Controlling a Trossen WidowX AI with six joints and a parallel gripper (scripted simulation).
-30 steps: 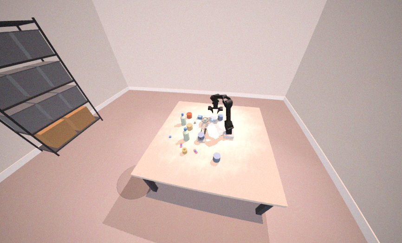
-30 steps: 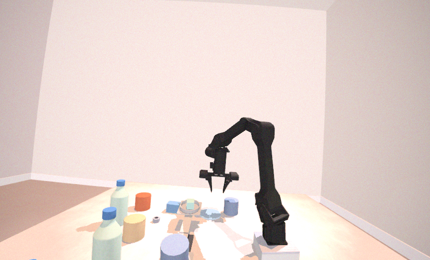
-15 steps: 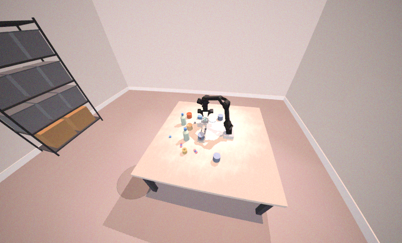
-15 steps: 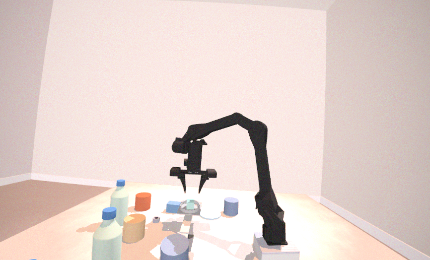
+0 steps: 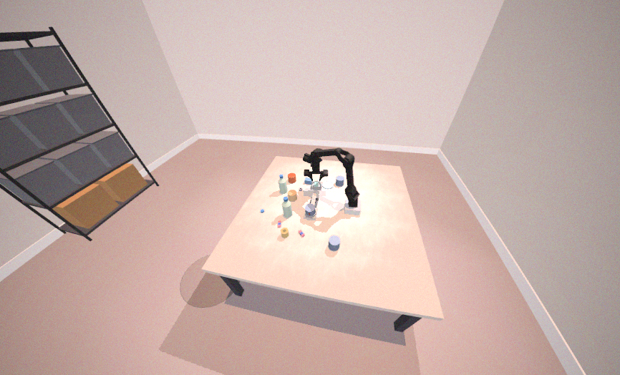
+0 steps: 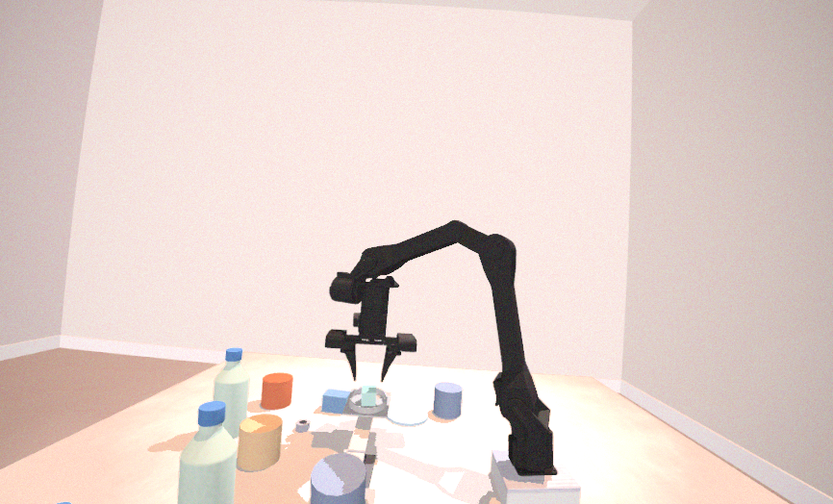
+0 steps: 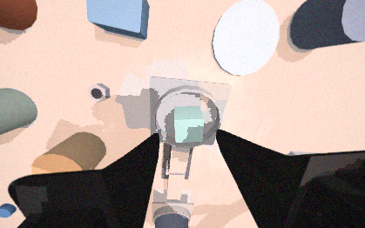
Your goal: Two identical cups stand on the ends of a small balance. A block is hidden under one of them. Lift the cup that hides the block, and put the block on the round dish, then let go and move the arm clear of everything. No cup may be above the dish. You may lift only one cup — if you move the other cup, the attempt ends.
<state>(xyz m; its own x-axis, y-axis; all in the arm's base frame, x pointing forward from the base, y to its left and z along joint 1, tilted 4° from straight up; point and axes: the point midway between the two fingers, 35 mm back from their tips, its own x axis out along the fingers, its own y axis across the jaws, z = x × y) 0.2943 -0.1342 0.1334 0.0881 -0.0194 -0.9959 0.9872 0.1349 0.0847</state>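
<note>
The pale green block lies 30 mm below my gripper tip. From my gripper tip the other things lie so: balance 120 mm to the left, 80 mm below; blue box 90 mm ahead, 120 mm to the right, 100 mm below; small nut 130 mm ahead, 10 mm to the right, 110 mm below.
</note>
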